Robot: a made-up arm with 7 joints.
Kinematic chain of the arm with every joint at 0, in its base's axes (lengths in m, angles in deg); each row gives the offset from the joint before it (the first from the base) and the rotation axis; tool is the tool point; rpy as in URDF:
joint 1: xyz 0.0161 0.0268 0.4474 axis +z
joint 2: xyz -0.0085 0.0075 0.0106 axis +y
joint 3: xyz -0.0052 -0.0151 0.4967 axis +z
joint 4: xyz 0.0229 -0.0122 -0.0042 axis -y
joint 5: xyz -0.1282 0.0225 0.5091 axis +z
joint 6: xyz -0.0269 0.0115 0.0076 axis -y
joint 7: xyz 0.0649 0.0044 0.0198 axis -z
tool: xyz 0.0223 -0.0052 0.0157 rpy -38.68 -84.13 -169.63
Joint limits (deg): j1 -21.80..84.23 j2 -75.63..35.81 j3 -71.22..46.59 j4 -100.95..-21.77 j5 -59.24..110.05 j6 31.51..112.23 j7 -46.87..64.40
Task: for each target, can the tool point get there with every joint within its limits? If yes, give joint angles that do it. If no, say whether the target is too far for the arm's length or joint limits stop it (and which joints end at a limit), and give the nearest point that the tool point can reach.
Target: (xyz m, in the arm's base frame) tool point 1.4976 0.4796 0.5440
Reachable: no: too far | nearest point 0.8877 0.2932 0.6980 | short by 0.656 m
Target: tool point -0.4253 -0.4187 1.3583
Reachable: yes | joints 19.30 -42.14 -61.81 -48.15 -13.04 103.86 -22.30
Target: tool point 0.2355 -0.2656 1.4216
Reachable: yes | joints 62.40 -29.28 -45.36 -59.33 83.78 44.33 14.44
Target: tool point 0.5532 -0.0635 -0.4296
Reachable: no: joint limits stop it (at a limit: joint 2, joint 4, joint 6, joint 7) | nearest point 0.7696 -0.0999 0.4779 | short by 0.934 m
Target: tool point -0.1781 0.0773 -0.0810
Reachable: no: joint limits stop it (at a limit: joint 1, joint 2, joint 4, joint 6, joint 7) | nearest point -0.2177 0.7493 0.5274 | short by 0.907 m
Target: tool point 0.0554 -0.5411 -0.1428
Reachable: no: joint limits stop it (at a limit: joint 1, joint 2, joint 4, joint 6, joint 7) | nearest point 0.4501 -0.6004 0.5703 | short by 0.817 m
